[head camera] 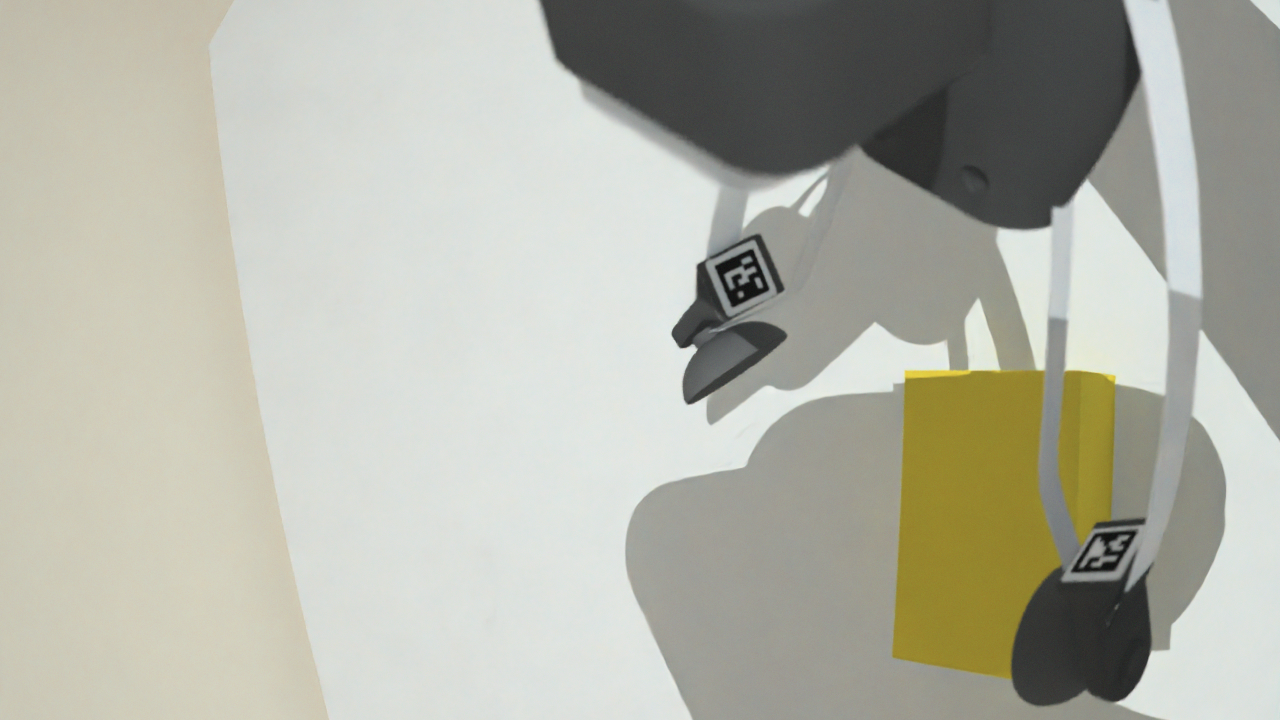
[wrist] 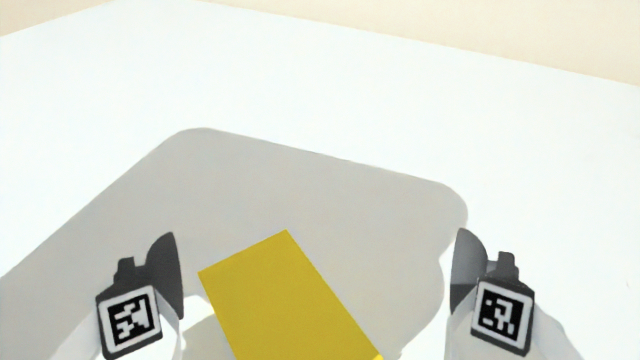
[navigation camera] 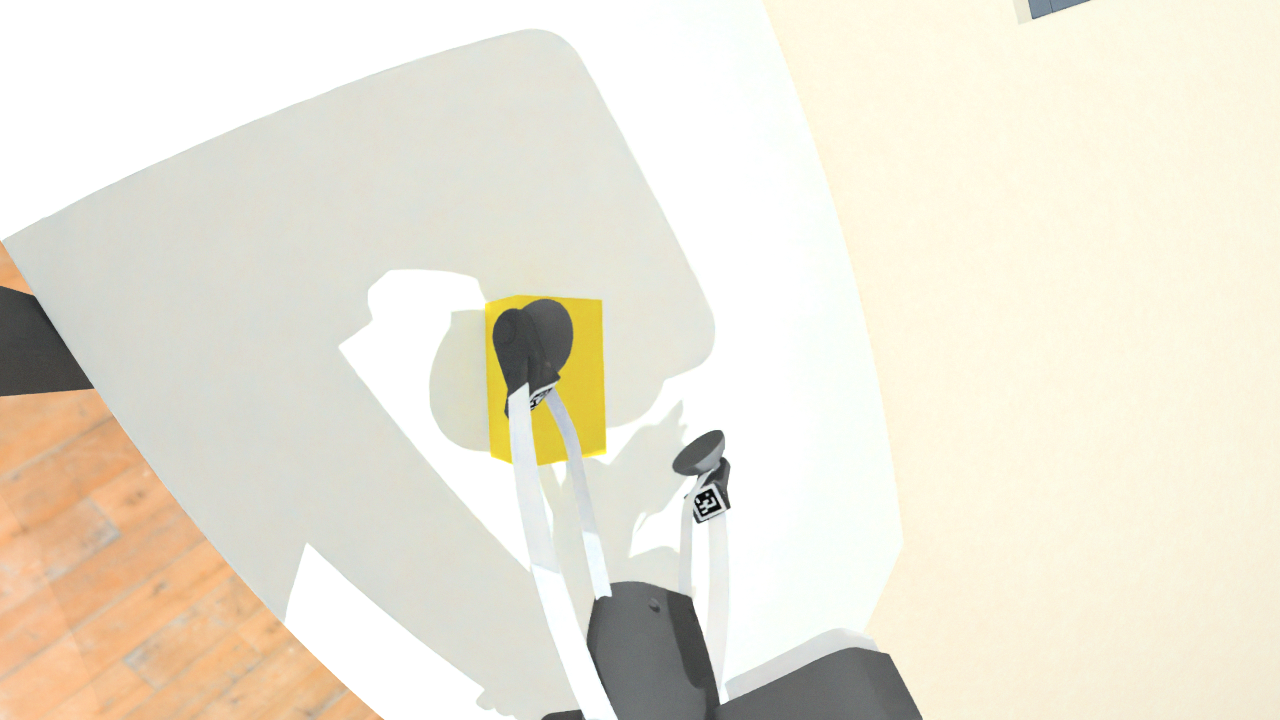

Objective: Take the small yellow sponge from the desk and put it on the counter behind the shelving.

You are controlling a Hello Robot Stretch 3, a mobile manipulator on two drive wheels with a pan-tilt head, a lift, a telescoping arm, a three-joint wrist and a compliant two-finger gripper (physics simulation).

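Frame: origin at the robot's base, x ahead, y left, z up, level; millimetres.
Seen in the pictures: gripper, fingertip midpoint: (head camera: 875, 524) (wrist: 316, 259) (navigation camera: 628, 380).
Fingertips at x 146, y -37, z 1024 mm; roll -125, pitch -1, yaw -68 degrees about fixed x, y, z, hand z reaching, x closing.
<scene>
A point is followed by its place in that frame.
The yellow sponge (head camera: 971, 519) {x 131, y -26, z 990 mm} (navigation camera: 586, 358) {x 149, y -23, z 991 mm} (wrist: 295, 310) {x 131, y -30, z 990 mm} is a block lying on the white desk (head camera: 402, 268) {x 398, y -356, z 945 mm} (navigation camera: 787, 313) {x 439, y -170, z 945 mm} (wrist: 350, 90) {x 462, y 43, z 946 mm}, partly in shadow. My gripper (head camera: 908, 501) {x 146, y -37, z 1024 mm} (navigation camera: 617, 392) {x 146, y -37, z 1024 mm} (wrist: 316, 259) {x 146, y -37, z 1024 mm} is open, with its two dark fingertips wide apart and nothing gripped. In the wrist view the sponge shows between the fingers, nearer the left one, and its near part is cut off by the lower edge. In the head and navigation views one fingertip overlaps part of the sponge, and the other is off to its side. Fingertip height above the desk is hard to tell. The counter and shelving do not show.
A beige wall (head camera: 107, 358) {x 664, y -464, z 1063 mm} (navigation camera: 1074, 358) {x 669, y -410, z 1251 mm} (wrist: 575, 30) {x 685, y -242, z 996 mm} runs along the far side of the desk. Wooden floor (navigation camera: 179, 617) {x -516, y -215, z -4 mm} and a dark object (navigation camera: 35, 349) show past the desk's left edge in the navigation view. Part of a framed picture (navigation camera: 1056, 7) {x 690, y 42, z 1273 mm} shows at its top right.
</scene>
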